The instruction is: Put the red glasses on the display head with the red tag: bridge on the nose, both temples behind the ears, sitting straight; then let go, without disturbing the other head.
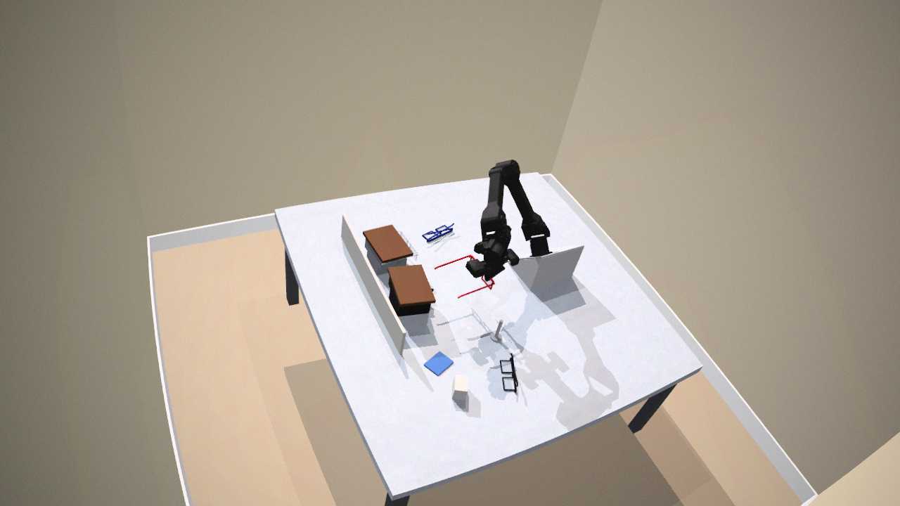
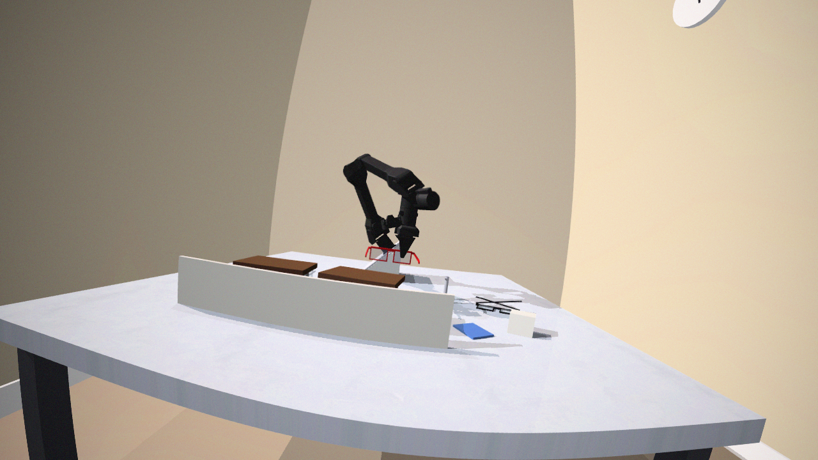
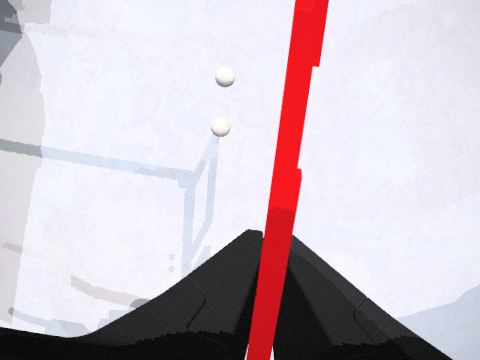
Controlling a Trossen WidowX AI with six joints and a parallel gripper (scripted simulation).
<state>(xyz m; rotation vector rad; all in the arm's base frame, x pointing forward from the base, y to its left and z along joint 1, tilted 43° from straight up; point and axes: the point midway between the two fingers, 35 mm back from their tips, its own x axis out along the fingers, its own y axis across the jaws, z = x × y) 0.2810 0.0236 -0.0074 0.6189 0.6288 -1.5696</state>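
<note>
Now: the dark head 210 mm ahead of my gripper tip, 100 mm to the right of it and 70 mm below it. Also, from my gripper tip: blue card (280 mm ahead, 150 mm to the left, 120 mm below); grey head (320 mm to the right, 170 mm ahead, 70 mm below); grey peg stand (150 mm to the left, 100 mm below, 40 mm ahead).
</note>
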